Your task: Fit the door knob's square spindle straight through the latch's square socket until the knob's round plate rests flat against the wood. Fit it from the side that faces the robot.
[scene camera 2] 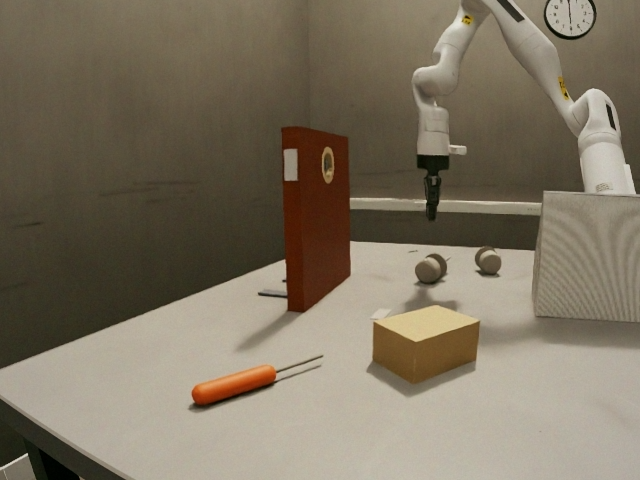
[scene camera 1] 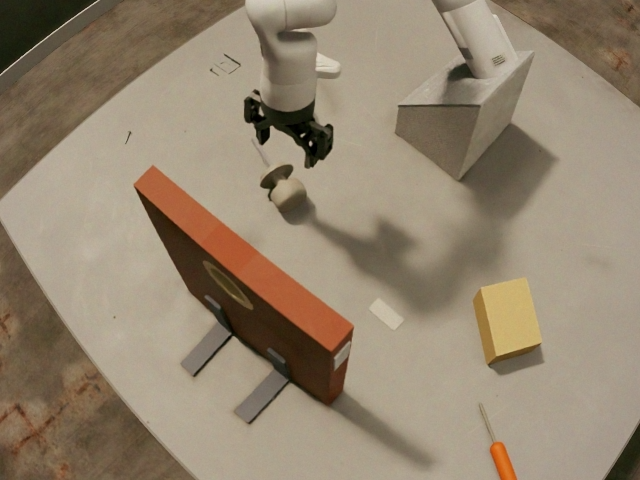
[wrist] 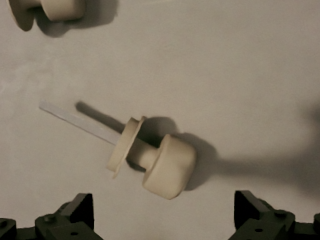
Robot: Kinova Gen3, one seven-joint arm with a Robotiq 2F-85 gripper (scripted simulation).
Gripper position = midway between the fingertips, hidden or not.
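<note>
Scene camera 1 shows my gripper (scene camera 1: pixel 286 152), a red-brown wooden door panel (scene camera 1: pixel 273 310) and a tan box (scene camera 1: pixel 506 318). Visible in scene camera 2: the box (scene camera 2: pixel 418 345), the panel (scene camera 2: pixel 316 206) and my gripper (scene camera 2: pixel 431 219). The wrist view shows my gripper (wrist: pixel 164 209); the box is out of frame in the wrist view.
</note>
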